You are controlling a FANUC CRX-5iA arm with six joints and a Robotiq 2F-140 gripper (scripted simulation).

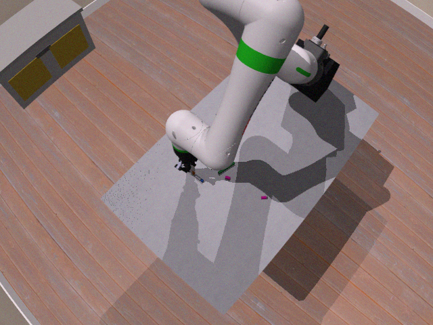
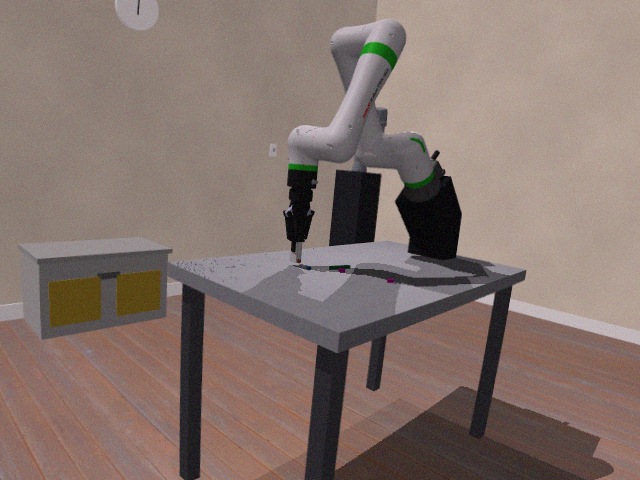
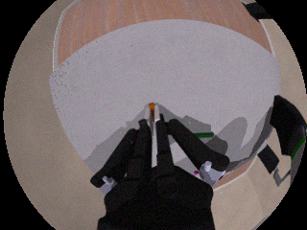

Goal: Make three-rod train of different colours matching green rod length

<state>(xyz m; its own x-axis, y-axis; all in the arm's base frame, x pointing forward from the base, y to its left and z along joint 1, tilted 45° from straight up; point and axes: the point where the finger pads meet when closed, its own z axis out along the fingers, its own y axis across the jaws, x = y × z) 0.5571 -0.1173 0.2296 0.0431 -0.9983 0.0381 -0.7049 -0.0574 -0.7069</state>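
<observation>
My hand is 30 mm above the orange rod. Round my hand: small blue rod 60 mm to the left, 40 mm below; then grey rod 40 mm to the left, 40 mm below; then green rod 110 mm behind, 100 mm to the left, 40 mm below.
</observation>
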